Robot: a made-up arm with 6 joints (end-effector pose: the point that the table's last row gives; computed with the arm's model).
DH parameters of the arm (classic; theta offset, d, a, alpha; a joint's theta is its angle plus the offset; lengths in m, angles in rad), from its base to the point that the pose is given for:
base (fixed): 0.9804 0 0.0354 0
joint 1: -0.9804 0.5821 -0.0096 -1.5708
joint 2: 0.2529 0 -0.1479 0
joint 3: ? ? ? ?
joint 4: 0 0.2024 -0.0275 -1.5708
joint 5: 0 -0.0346 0.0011 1.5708
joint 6: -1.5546 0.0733 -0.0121 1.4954
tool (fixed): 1.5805 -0.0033 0 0
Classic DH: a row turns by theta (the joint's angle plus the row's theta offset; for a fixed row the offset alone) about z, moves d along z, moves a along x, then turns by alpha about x.
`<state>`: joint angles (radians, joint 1 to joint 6).
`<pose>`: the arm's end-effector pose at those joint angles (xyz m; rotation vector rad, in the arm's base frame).
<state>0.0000 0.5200 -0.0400 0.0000 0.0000 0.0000</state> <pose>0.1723 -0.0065 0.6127 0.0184 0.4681 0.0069</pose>
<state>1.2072 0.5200 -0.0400 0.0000 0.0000 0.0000</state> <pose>0.1076 0.1592 0.6127 -0.2664 0.4208 1.1908</pose>
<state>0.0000 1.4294 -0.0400 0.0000 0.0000 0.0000</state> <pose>0.1339 -0.0065 0.4729 0.0210 1.3775 -0.0020</pose>
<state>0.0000 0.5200 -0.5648 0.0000 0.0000 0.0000</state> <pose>0.1726 -0.0065 0.7568 0.0158 -0.0567 0.0114</pose>
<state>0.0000 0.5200 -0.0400 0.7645 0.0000 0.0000</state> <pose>0.1639 -0.0164 0.5924 0.7797 0.4402 -0.1154</pose>
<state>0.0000 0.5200 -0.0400 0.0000 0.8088 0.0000</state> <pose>0.1289 -0.0065 0.5749 0.0209 1.2769 -0.0009</pose>
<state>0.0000 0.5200 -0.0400 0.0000 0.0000 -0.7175</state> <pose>0.1695 -0.0116 0.6061 -0.6965 0.4521 0.1210</pose>
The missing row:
joint 3: 1.2307 -0.0135 -0.0122 1.5708
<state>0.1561 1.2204 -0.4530 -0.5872 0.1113 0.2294</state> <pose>0.2350 0.0411 0.5871 -0.4117 0.8239 0.2142</pose>
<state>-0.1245 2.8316 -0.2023 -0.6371 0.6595 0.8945</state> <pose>-0.0551 -0.0020 0.4275 -0.3305 3.0465 -0.6172</pose>
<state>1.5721 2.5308 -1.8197 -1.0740 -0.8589 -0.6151</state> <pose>-0.0214 0.4097 0.5412 -0.8527 -1.4857 1.8564</pose>
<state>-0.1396 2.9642 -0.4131 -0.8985 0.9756 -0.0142</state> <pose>-0.0316 -0.0192 0.4146 0.7577 -2.6101 -0.8376</pose>
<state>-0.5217 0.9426 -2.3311 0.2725 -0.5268 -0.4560</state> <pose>-0.0911 0.0323 0.9943 -0.4921 -1.8624 -0.6301</pose>
